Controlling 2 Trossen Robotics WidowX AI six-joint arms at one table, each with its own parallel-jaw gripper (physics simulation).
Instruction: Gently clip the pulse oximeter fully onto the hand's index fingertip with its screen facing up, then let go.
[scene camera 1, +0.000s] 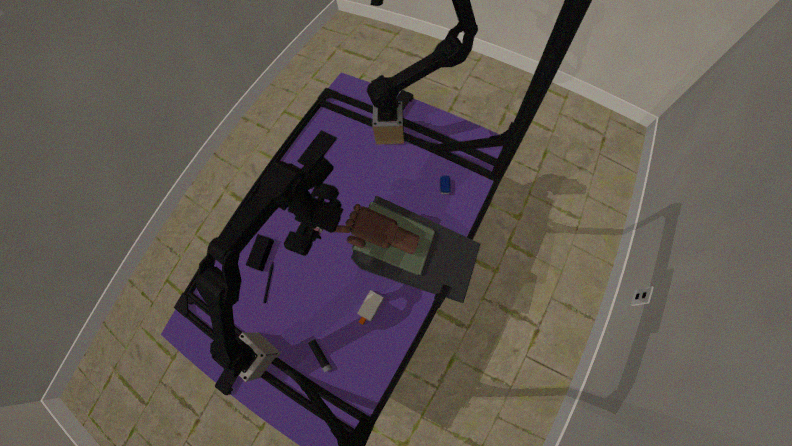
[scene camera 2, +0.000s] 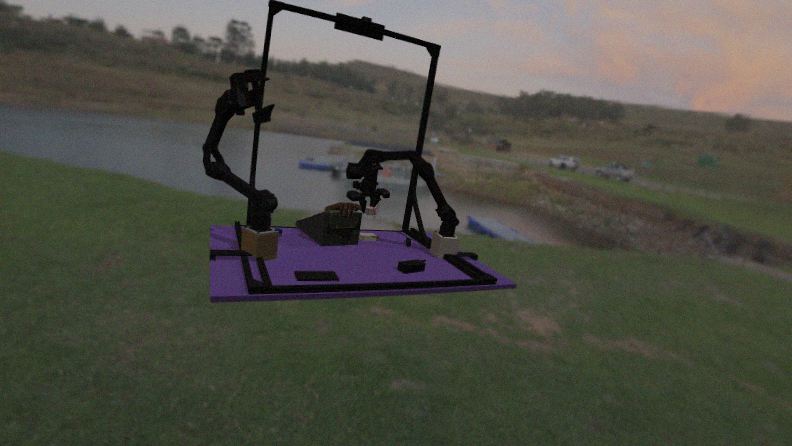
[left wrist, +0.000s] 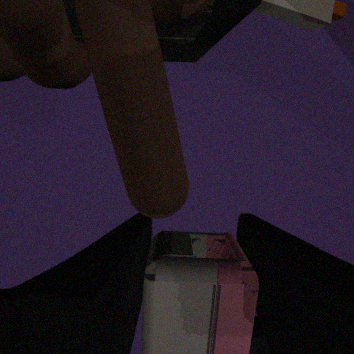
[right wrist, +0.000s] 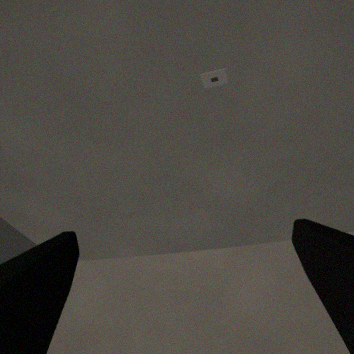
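Pixels of known places: left gripper, fingertip midpoint: (scene camera 1: 322, 232) (scene camera 2: 366, 212) (left wrist: 194, 223); right gripper, fingertip midpoint: (scene camera 2: 271, 91) (right wrist: 186, 236); left arm's base at its link origin: (scene camera 1: 243, 356) (scene camera 2: 446, 235); right arm's base at its link origin: (scene camera 1: 387, 113) (scene camera 2: 260, 228).
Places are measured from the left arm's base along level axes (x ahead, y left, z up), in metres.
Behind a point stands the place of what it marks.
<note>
The brown hand (scene camera 1: 376, 226) @(x 0.513, y -0.101, z 0.084 m) (scene camera 2: 342, 208) @(x 0.522, y -0.017, z 0.081 m) rests on a sloped support, its index finger (scene camera 1: 344, 228) (left wrist: 140, 125) pointing out past the edge. My left gripper (left wrist: 194, 223) @(x 0.417, y 0.009, z 0.077 m) is shut on the white and pink pulse oximeter (left wrist: 195, 305) @(x 0.419, y 0.021, z 0.108 m) (scene camera 2: 370, 210) @(x 0.418, y 0.065, z 0.102 m), held above the table. In the left wrist view the fingertip appears just beyond the oximeter's open end, slightly left of its middle; a small gap shows between them. Whether their heights match, and which way the screen faces, I cannot tell. My right gripper (right wrist: 186, 236) @(x 0.873, y 0.211, z 0.514 m) (scene camera 2: 267, 95) @(x 0.873, y 0.211, z 0.514 m) is open and empty, raised high away from the table.
The support (scene camera 1: 393, 260) (scene camera 2: 338, 229) @(x 0.519, y -0.055, z -0.026 m) stands on the purple table. A white box with an orange end (scene camera 1: 370, 305) @(x 0.339, y -0.186, z -0.077 m), a dark cylinder (scene camera 1: 319, 354) @(x 0.131, y -0.153, z -0.081 m), a blue object (scene camera 1: 445, 183) @(x 0.789, y -0.149, z -0.072 m), a black block (scene camera 1: 259, 252) @(x 0.250, y 0.205, z -0.072 m), a thin black stick (scene camera 1: 268, 282) @(x 0.193, y 0.125, z -0.097 m) and a flat black piece (scene camera 1: 317, 147) @(x 0.662, y 0.314, z -0.097 m) lie around it.
</note>
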